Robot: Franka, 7 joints.
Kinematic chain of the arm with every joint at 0, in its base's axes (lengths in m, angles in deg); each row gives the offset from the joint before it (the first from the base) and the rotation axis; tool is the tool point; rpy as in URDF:
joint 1: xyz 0 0 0.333 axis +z
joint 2: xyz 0 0 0 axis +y
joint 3: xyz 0 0 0.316 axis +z
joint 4: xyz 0.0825 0 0 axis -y
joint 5: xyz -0.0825 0 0.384 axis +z
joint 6: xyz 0 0 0 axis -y
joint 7: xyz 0.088 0 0 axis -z
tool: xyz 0 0 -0.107 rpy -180 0 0
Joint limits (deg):
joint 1: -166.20..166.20
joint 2: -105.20..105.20
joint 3: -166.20..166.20
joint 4: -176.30..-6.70
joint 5: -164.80..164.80
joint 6: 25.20..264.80
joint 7: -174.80..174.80
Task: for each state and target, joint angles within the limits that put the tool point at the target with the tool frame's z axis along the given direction. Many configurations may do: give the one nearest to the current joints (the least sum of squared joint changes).
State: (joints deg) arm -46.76 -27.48 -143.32 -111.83 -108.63 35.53 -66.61
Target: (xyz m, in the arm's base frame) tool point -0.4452 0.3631 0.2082 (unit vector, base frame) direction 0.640 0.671 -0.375
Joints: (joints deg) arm -72.63 -42.31 -130.96 -110.49 -86.66 77.08 -66.61
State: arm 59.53 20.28 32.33 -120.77 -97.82 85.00 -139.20
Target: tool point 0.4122 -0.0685 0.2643 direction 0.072 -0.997 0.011
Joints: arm 16.00 5.28 -10.39 -146.64 -88.50 89.56 -139.20
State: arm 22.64 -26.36 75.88 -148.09 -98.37 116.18 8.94
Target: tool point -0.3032 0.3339 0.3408 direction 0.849 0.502 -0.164
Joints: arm 45.32 -19.58 97.09 -134.07 -53.98 94.37 8.94
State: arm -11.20 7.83 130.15 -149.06 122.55 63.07 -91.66
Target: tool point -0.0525 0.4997 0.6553 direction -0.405 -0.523 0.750
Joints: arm -36.52 -7.01 120.59 -113.20 148.82 31.42 -91.66
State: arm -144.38 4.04 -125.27 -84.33 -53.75 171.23 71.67
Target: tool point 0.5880 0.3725 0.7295 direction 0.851 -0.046 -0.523
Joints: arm -164.32 -23.22 -152.27 -59.33 -53.68 121.93 71.67
